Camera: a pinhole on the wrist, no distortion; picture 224 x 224 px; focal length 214.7 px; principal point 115.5 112.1 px. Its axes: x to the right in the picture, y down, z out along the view. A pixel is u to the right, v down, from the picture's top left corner.
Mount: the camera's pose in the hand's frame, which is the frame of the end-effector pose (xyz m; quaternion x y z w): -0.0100 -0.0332 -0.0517 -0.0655 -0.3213 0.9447 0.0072
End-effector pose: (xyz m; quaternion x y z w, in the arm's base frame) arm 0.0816 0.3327 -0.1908 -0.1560 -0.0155 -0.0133 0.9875
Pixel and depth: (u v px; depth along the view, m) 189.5 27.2 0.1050
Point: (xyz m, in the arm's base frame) 0.0178 0.2911 -0.1247
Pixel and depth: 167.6 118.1 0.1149
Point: 0.0252 0.2453 -0.1291
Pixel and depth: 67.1 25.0 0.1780
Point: 0.0802 0.2930 -0.0342
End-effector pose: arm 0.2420 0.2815 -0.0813 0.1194 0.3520 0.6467 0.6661
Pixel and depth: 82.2 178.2 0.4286
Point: 0.6861 0.2946 -0.1756
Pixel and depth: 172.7 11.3 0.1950
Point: 0.4025 0.2316 0.0093
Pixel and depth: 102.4 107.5 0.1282
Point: 0.3606 0.2643 -0.1052
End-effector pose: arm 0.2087 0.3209 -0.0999 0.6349 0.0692 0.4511 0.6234
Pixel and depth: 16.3 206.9 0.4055
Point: 0.6073 0.3653 -0.3726
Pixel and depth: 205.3 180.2 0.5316
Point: 0.4194 0.0589 -0.6065
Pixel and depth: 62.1 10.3 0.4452
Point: 0.5868 0.0546 -0.1222
